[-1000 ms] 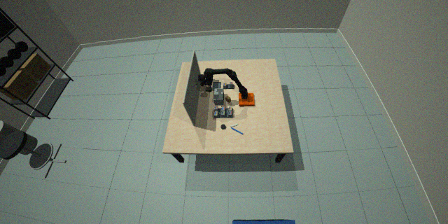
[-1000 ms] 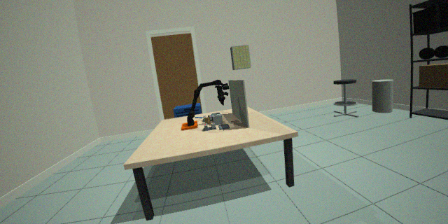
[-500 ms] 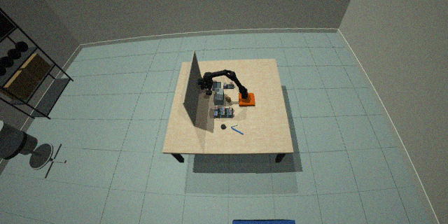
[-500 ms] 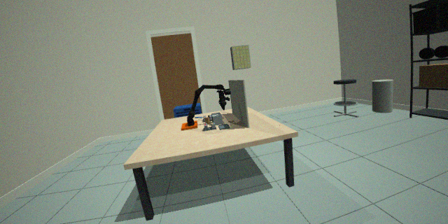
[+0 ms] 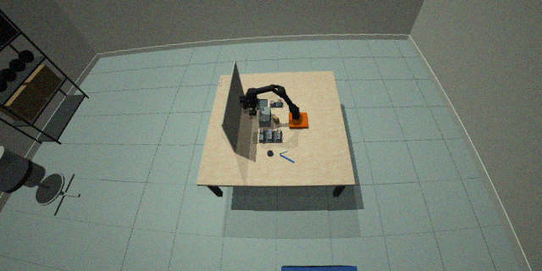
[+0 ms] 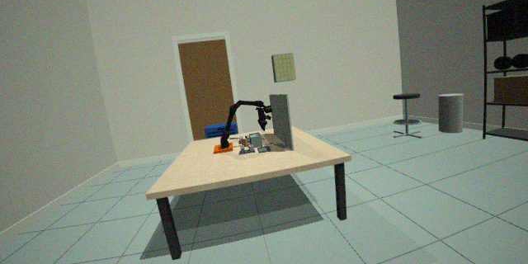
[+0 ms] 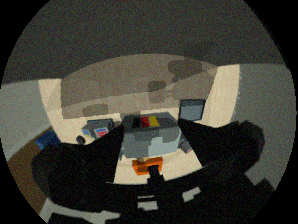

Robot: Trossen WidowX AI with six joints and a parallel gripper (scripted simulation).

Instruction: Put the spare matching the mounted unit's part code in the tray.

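Now: the spare 240 mm behind my gripper tip, 120 mm to the left of it and 90 mm below it. From my gripper tip the other things lie so: upright white panel 170 mm ahead, 30 mm to the left, 90 mm above; then grey mounted unit 90 mm behind, 80 mm below; then tan block 190 mm behind, 100 mm below.
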